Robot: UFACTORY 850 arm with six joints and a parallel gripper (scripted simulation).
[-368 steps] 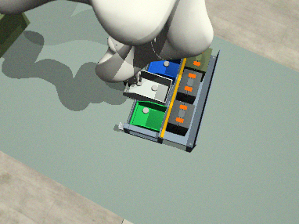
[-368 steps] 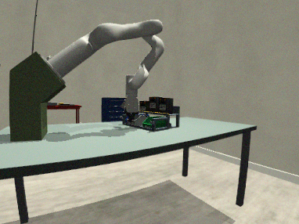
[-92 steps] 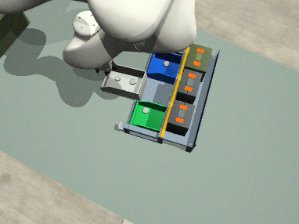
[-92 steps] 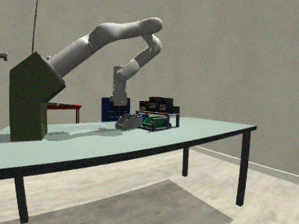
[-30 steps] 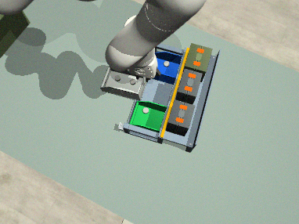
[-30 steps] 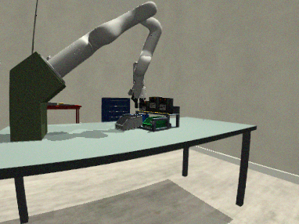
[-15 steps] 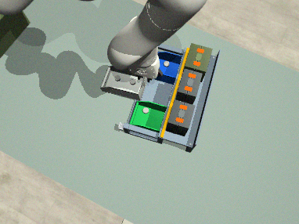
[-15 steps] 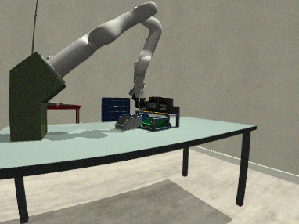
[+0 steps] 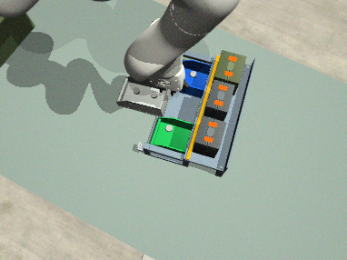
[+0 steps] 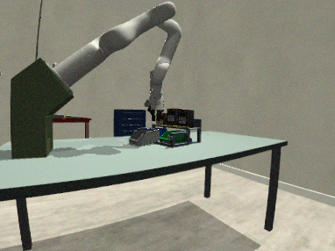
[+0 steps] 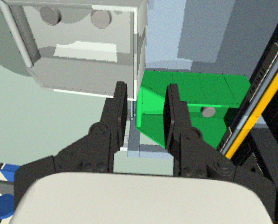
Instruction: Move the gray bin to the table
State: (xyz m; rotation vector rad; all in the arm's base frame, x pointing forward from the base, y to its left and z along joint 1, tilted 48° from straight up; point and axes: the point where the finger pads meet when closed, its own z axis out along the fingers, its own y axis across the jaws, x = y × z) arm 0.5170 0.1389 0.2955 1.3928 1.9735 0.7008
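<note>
Right now my hand is 120 mm above the gray open bin, 80 mm past it and 30 mm to the left of it. Round my hand: yellow rail: 110 mm ahead, 60 mm below, 50 mm to the left; then blue bin: 130 mm to the left, 120 mm below, 20 mm ahead; then green bin: 120 mm below, 110 mm ahead, 80 mm to the right.
</note>
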